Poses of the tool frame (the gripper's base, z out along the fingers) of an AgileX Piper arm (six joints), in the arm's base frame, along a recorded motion.
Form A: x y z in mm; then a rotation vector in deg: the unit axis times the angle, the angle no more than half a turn.
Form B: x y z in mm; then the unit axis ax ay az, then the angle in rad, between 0 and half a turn. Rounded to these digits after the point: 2 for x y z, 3 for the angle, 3 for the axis.
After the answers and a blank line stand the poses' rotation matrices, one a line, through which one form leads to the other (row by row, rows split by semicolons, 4 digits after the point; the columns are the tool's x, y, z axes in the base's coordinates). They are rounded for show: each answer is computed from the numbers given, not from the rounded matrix.
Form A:
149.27 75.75 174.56 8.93 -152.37 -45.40
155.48 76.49 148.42 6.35 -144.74 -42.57
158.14 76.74 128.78 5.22 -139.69 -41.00
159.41 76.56 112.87 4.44 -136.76 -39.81
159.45 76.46 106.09 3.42 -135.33 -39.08
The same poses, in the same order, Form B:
149.27 75.75 174.56 0.056 -0.957 -0.285 2.779
155.48 76.49 148.42 0.042 -0.959 -0.282 2.636
158.14 76.74 128.78 0.036 -0.959 -0.281 2.543
159.41 76.56 112.87 0.031 -0.960 -0.279 2.487
159.45 76.46 106.09 0.024 -0.960 -0.277 2.459

-0.9290 -0.0028 -0.3701; -0.2049 0.8366 0.5080; 0.3082 0.5478 -0.7778
-0.8713 0.0611 -0.4869; -0.2122 0.8477 0.4862; 0.4424 0.5270 -0.7257
-0.8235 0.0960 -0.5591; -0.2214 0.8530 0.4726; 0.5223 0.5130 -0.6812
-0.7917 0.1164 -0.5998; -0.2237 0.8583 0.4618; 0.5685 0.4998 -0.6535
-0.7750 0.1335 -0.6177; -0.2163 0.8623 0.4578; 0.5938 0.4884 -0.6394

